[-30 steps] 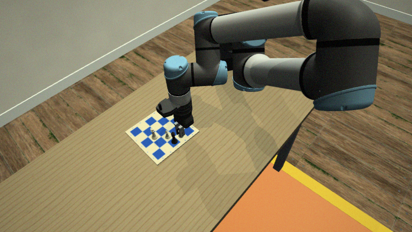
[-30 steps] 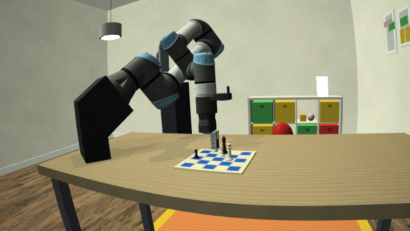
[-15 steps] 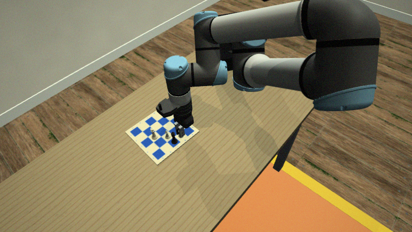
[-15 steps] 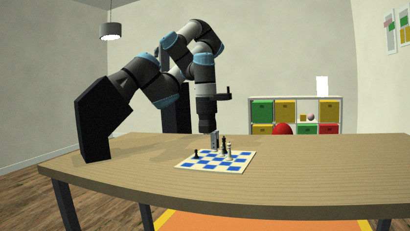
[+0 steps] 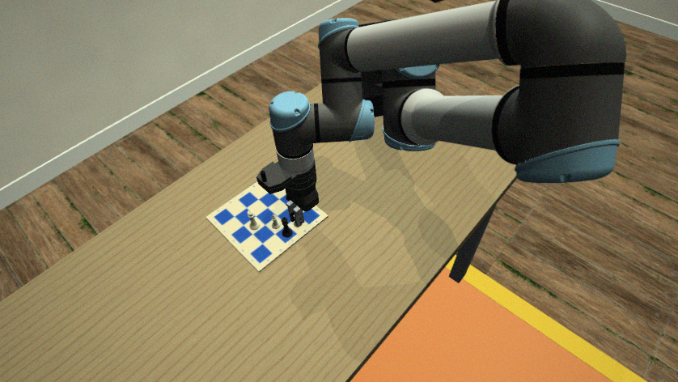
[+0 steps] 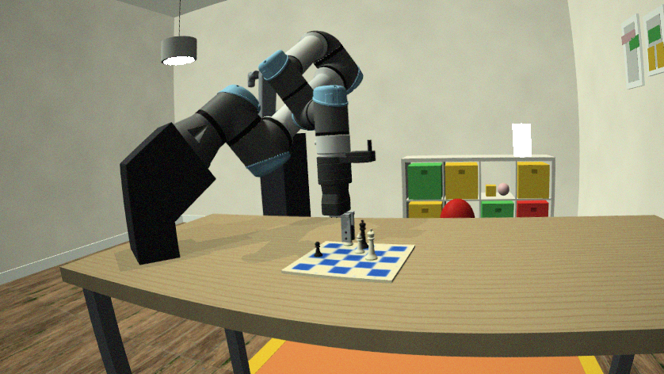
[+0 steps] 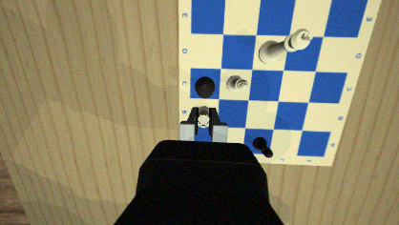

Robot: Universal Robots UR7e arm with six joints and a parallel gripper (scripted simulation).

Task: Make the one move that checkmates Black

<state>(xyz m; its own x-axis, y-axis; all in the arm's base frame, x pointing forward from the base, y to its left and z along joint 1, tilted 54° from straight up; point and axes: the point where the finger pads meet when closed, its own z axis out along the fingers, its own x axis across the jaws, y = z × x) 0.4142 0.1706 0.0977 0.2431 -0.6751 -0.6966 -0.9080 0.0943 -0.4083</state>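
Now: the black king 30 mm ahead of my hand and 10 mm to the left of it. Round my hand: blue-and-cream chessboard 60 mm to the right, 60 mm ahead, 30 mm below; black pawn 90 mm to the right, 20 mm below, 20 mm behind; tall white piece 90 mm ahead, 50 mm to the right.
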